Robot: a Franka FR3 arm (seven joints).
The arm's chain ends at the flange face. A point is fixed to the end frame.
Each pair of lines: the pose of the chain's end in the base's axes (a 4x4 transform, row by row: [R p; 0 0 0 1], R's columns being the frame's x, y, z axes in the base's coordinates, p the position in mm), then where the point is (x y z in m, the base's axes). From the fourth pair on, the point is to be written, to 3 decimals.
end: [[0.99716 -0.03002 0.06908 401.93], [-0.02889 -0.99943 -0.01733 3.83], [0.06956 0.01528 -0.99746 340.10], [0 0 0 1]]
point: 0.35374 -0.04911 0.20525
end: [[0.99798 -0.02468 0.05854 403.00], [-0.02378 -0.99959 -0.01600 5.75], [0.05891 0.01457 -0.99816 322.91], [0 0 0 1]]
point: 0.35366 -0.04731 0.18852
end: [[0.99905 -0.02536 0.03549 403.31], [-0.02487 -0.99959 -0.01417 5.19], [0.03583 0.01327 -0.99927 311.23], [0 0 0 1]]
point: 0.35083 -0.04757 0.17792
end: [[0.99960 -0.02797 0.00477 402.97], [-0.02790 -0.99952 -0.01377 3.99], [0.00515 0.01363 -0.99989 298.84], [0 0 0 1]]
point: 0.346 -0.049 0.167
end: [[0.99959 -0.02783 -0.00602 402.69], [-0.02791 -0.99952 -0.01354 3.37], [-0.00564 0.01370 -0.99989 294.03], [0 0 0 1]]
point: 0.345 -0.049 0.163
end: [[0.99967 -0.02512 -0.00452 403.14], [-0.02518 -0.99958 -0.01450 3.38], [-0.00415 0.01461 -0.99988 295.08], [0 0 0 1]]
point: 0.345 -0.049 0.164
